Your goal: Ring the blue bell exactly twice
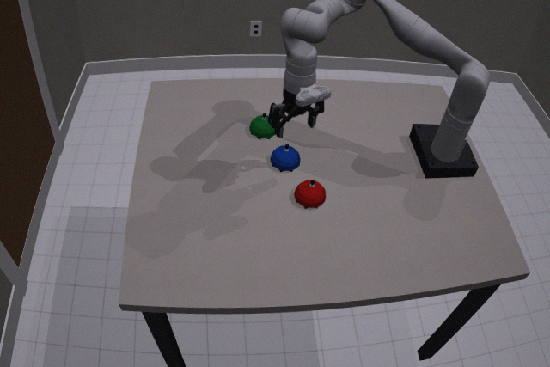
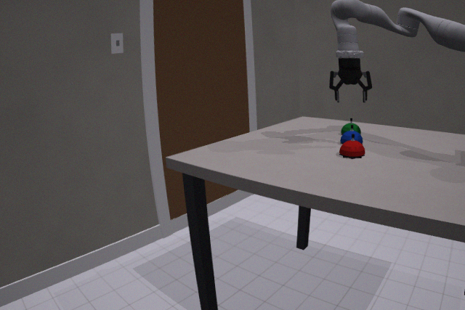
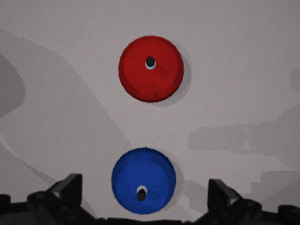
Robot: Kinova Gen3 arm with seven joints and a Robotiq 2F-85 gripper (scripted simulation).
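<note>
Right now my hand is 120 mm above the blue bell, 40 mm to the left of it and 20 mm short of it. Round my hand: red bell: 120 mm below, 90 mm to the left, 60 mm behind; then green bell: 160 mm to the right, 120 mm below, 90 mm ahead.
</note>
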